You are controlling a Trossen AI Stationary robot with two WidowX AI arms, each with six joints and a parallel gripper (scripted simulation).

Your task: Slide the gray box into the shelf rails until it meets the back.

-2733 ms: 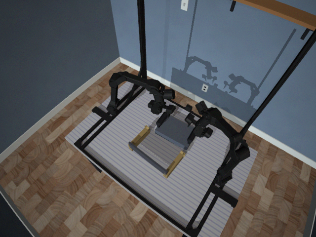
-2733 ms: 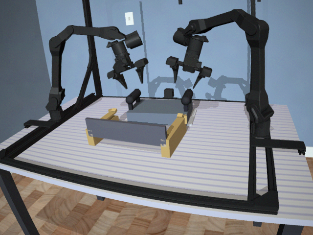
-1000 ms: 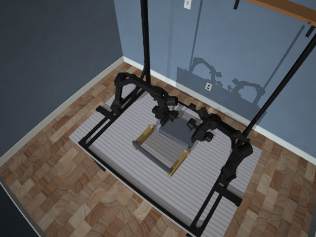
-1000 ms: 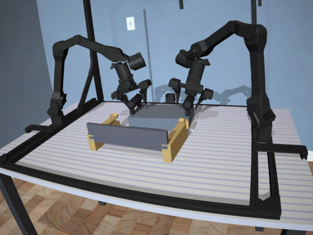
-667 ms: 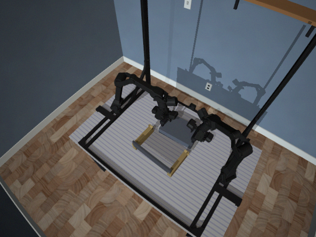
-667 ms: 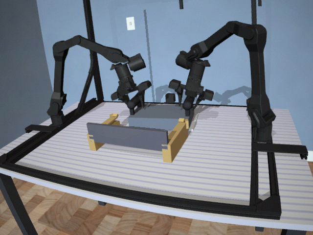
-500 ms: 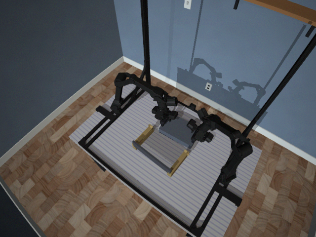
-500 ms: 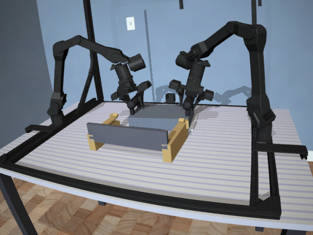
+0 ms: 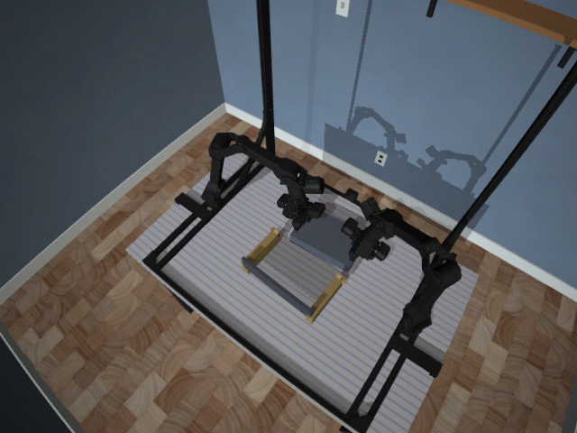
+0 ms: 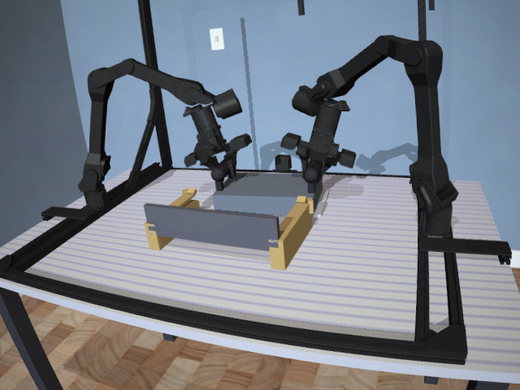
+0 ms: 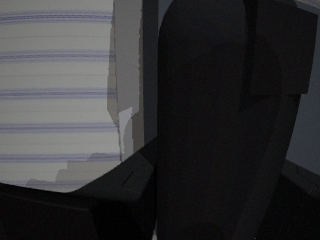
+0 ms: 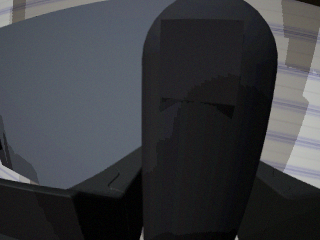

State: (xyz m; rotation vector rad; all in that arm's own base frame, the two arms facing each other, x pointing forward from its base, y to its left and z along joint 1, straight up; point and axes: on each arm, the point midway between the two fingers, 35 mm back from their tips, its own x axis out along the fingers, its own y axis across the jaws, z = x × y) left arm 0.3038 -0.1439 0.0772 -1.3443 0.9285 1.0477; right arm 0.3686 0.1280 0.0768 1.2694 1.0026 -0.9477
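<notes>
Right now the gray box is 120 mm to the left of my right hand, 50 mm below it and 10 mm behind it. From my right hand the other things lie so: gray back plate: 290 mm ahead, 90 mm to the left, 20 mm below.
Now: left hand 12 cm to the left of the gray box, 5 cm above it and 1 cm short of it. The rest, counted from my left hand: gray back plate 31 cm ahead, 15 cm to the right, 2 cm below.
</notes>
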